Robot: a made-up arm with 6 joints.
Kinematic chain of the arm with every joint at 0, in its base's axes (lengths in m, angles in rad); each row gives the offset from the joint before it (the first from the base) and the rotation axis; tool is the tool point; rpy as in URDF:
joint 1: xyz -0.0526 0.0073 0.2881 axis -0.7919 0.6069 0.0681
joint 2: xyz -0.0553 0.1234 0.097 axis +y
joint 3: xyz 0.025 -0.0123 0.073 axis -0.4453 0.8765 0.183
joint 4: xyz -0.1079 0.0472 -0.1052 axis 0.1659 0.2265 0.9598
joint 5: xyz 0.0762 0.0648 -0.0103 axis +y
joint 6: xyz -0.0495 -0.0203 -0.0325 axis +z
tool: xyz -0.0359 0.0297 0.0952 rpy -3.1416 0 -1.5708
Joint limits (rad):
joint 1: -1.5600..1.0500
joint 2: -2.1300..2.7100
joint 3: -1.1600..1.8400
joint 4: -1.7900..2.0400
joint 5: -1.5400..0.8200
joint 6: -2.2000..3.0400
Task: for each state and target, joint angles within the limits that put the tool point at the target. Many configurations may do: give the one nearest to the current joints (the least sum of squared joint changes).
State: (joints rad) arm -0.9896 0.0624 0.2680 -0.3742 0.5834 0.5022
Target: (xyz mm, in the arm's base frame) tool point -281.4 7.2 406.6
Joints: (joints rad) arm -1.3738 -0.1559 0.1469 -0.5855 0.8200 0.9111
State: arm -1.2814 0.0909 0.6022 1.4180 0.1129 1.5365
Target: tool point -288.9 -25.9 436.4
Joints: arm -1.1555 0.4054 0.8699 1.3970 0.1486 1.4035
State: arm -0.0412 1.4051 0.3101 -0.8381 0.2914 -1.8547
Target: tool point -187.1 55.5 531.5
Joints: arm -0.8323 1.4565 0.9384 -0.1675 -0.3030 -1.4556
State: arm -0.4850 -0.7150 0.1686 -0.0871 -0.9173 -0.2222
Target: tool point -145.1 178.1 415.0
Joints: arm -1.0753 -0.7854 0.1653 -0.5605 -0.9066 -0.3332
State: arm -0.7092 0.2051 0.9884 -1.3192 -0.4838 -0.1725
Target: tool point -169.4 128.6 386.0
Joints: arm -0.4857 -0.0021 0.4449 -1.6485 -0.5426 -0.3835
